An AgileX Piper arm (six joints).
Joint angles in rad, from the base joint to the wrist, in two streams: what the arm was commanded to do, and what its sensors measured. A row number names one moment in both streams.
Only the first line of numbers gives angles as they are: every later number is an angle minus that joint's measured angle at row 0.
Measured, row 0:
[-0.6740, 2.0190, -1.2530, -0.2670, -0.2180, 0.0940]
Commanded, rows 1 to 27:
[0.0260, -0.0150, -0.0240, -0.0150, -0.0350, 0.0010]
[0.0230, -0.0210, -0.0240, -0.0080, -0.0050, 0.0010]
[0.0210, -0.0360, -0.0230, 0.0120, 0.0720, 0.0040]
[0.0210, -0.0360, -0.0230, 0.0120, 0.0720, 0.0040]
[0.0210, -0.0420, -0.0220, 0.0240, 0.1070, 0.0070]
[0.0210, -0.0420, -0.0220, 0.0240, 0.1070, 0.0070]
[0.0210, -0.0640, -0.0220, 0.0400, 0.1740, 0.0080]
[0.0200, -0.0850, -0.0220, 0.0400, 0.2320, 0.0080]
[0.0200, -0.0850, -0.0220, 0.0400, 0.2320, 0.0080]
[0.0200, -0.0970, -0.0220, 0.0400, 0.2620, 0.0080]
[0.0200, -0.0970, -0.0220, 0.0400, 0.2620, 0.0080]
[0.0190, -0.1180, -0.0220, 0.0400, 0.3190, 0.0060]
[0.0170, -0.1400, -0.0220, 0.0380, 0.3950, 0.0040]
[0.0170, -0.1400, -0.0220, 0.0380, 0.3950, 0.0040]
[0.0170, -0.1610, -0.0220, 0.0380, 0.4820, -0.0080]
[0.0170, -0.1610, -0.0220, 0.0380, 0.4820, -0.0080]
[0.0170, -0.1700, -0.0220, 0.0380, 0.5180, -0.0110]
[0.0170, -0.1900, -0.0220, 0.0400, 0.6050, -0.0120]
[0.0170, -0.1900, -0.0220, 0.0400, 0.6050, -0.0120]
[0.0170, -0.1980, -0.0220, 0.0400, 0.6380, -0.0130]
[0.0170, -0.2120, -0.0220, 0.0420, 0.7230, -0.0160]
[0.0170, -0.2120, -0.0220, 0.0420, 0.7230, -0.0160]
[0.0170, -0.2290, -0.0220, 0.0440, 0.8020, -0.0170]
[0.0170, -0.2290, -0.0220, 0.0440, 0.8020, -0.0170]
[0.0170, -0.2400, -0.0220, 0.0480, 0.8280, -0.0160]
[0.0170, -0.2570, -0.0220, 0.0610, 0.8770, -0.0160]
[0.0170, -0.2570, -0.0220, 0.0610, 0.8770, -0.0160]
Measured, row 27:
[0.0220, -0.2250, -0.0170, 0.0460, 0.8020, -0.0100]
